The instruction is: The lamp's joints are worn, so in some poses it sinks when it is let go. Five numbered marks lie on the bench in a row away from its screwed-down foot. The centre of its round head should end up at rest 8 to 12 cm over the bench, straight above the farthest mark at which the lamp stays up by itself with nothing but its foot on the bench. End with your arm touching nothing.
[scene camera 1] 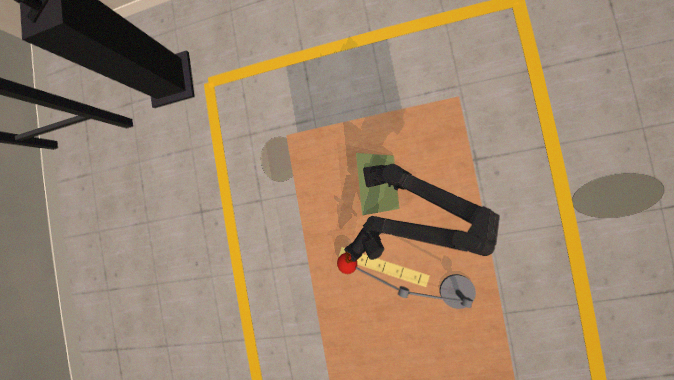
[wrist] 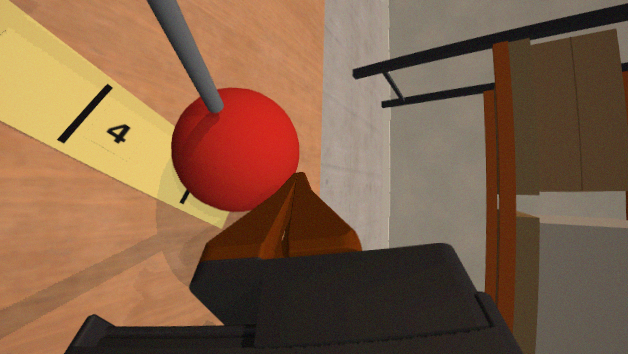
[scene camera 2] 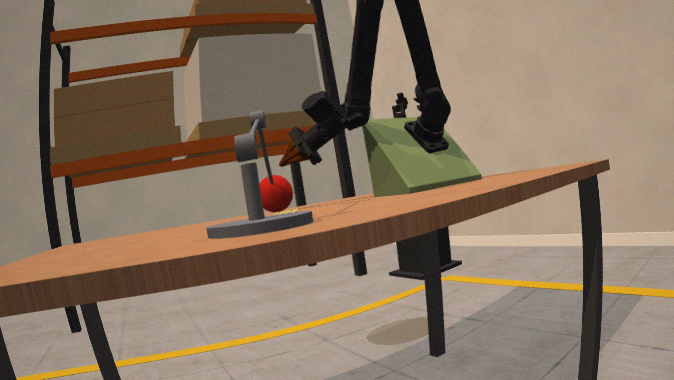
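Where they show: gripper, between the fingertips: [scene camera 1: 346, 262] [wrist: 300, 180] [scene camera 2: 280, 165]; arm's base, origin of its link: [scene camera 1: 373, 176] [scene camera 2: 425, 137].
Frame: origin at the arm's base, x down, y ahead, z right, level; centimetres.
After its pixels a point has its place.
The lamp's round red head [scene camera 1: 346, 264] {z 19.4, x 3.9, y 38.1 cm} [scene camera 2: 276, 193] {z 14.9, x 8.9, y 40.2 cm} [wrist: 235, 150] {z 16.5, x 5.1, y 38.2 cm} hangs low over the far end of the yellow mark strip [scene camera 1: 390, 270] {z -0.3, x 13.9, y 46.7 cm} [wrist: 40, 80] {z 8.3, x 13.8, y 41.9 cm}. In the wrist view the line by the 4 shows, and the head partly hides the line beyond it. The lamp's grey foot [scene camera 1: 465, 283] {z -33.7, x 12.4, y 56.9 cm} [scene camera 2: 290, 220] {z -37.4, x 12.9, y 58.4 cm} stands past the strip's near end, with its thin arm bent at the elbow joint [scene camera 1: 403, 292] {z -3.3, x -9.2, y 48.4 cm} [scene camera 2: 257, 119] {z -6.8, x -6.7, y 50.3 cm}. My gripper [scene camera 1: 349, 257] {z 18.7, x 1.6, y 36.4 cm} [scene camera 2: 281, 165] {z 18.7, x 1.6, y 36.4 cm} [wrist: 300, 180] {z 18.7, x 1.6, y 36.4 cm} is shut and empty. Its tips are just above the head in scene camera 2 and overlap its edge in the wrist view; contact cannot be told.
The green wedge base [scene camera 1: 382, 202] {z -1.9, x 3.3, y 12.3 cm} [scene camera 2: 425, 167] {z -6.8, x 8.4, y 8.2 cm} carries my arm on the wooden bench [scene camera 1: 410, 340] {z -4.0, x 14.0, y 82.1 cm} [scene camera 2: 150, 240] {z -10.8, x 13.9, y 77.7 cm}. My forearm [scene camera 1: 425, 233] {z -12.5, x -26.4, y 23.2 cm} passes above the bench beside the strip. A shelf rack [scene camera 2: 45, 125] with boxes stands behind.
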